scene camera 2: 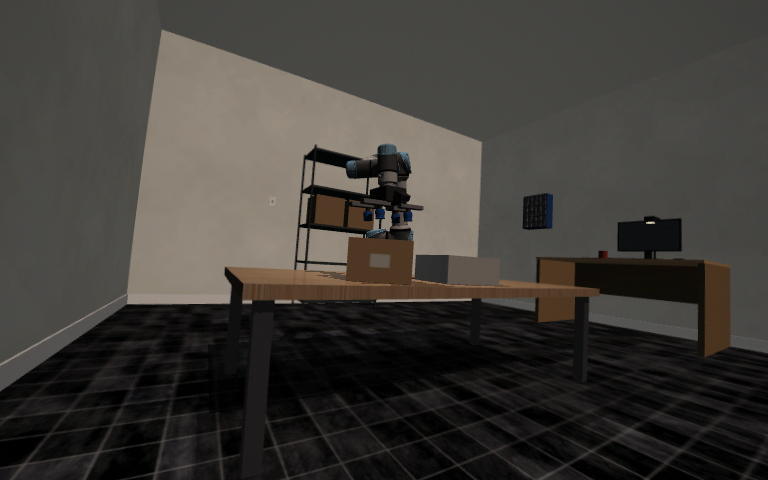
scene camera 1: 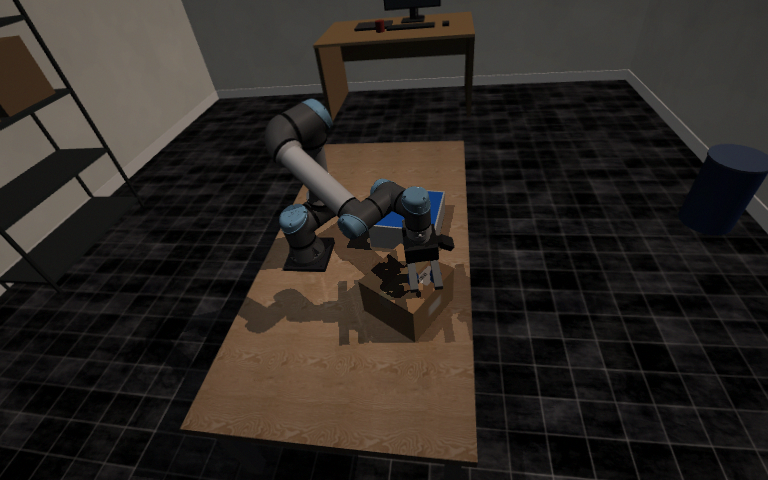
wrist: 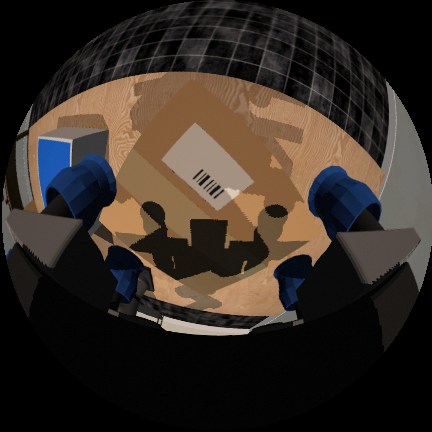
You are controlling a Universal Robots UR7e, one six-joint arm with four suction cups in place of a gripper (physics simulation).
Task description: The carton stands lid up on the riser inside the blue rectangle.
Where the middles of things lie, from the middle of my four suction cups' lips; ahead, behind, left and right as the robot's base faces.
Scene:
Right now my suction cup is 5 cm past the brown carton (scene camera 1: pixel 385 292), 2 cm to the right of it and 16 cm above it. The rest, counted from my suction cup: grey riser (scene camera 2: pixel 449 269): 1 cm behind, 45 cm to the left, 18 cm below.

